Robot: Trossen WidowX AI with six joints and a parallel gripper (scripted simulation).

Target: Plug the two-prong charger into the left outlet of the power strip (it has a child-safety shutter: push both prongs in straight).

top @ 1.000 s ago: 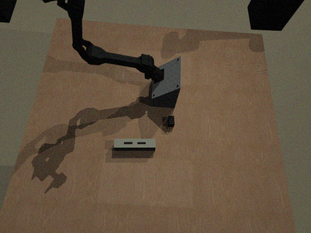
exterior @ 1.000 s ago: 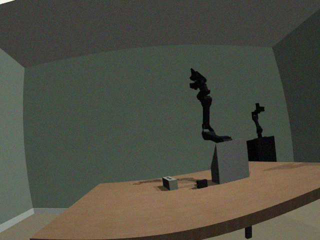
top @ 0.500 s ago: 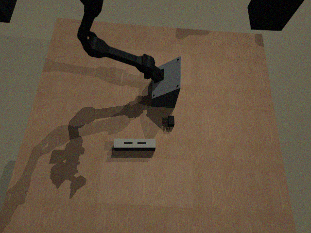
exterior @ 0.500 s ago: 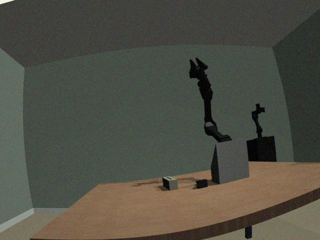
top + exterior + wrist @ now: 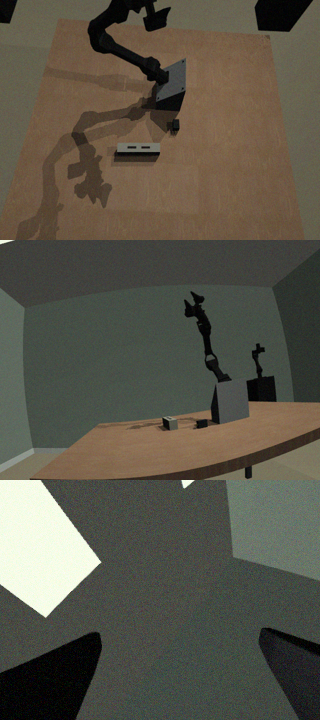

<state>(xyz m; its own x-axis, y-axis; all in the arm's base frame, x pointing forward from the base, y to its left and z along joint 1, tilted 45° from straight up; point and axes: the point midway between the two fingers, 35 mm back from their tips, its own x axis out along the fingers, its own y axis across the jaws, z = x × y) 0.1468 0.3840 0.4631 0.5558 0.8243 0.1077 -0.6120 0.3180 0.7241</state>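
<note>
The dark two-prong charger is 72 cm below my gripper tip, 11 cm to the left of it and 8 cm ahead of it.
</note>
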